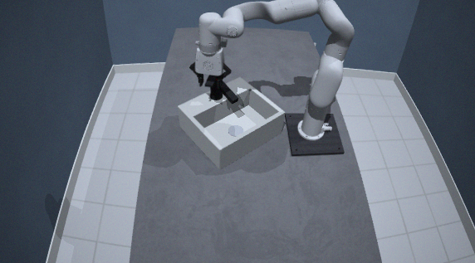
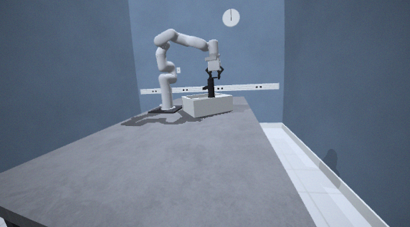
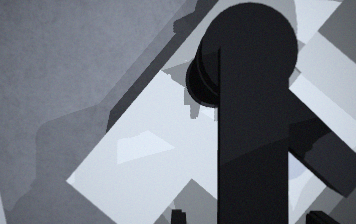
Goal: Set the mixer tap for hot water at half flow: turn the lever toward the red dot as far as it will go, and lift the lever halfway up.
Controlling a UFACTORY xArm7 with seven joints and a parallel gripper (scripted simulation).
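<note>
Now: the lever 40 mm to the right of my hand and 10 mm behind it. From my hand the other things lie so: black mixer tap (60 mm to the right, 50 mm below, 20 mm behind); white sink (230 mm below, 90 mm behind).
</note>
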